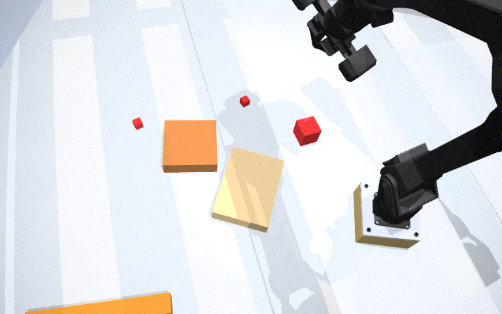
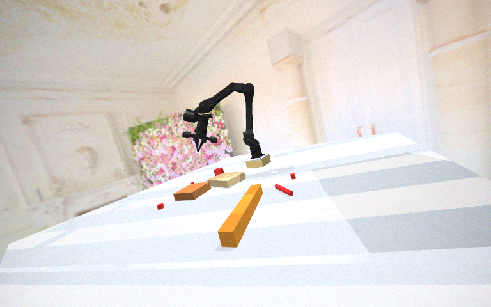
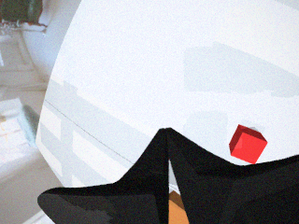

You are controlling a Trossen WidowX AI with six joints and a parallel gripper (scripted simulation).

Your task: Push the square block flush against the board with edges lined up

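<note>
The pale cream board lies 8 cm ahead of my gripper tip, 26 cm to the left of it and 14 cm below it. Round my gripper tip: long orange bar: 28 cm ahead, 52 cm to the left, 14 cm below; brown block: 21 cm ahead, 19 cm to the left, 14 cm below.
</note>
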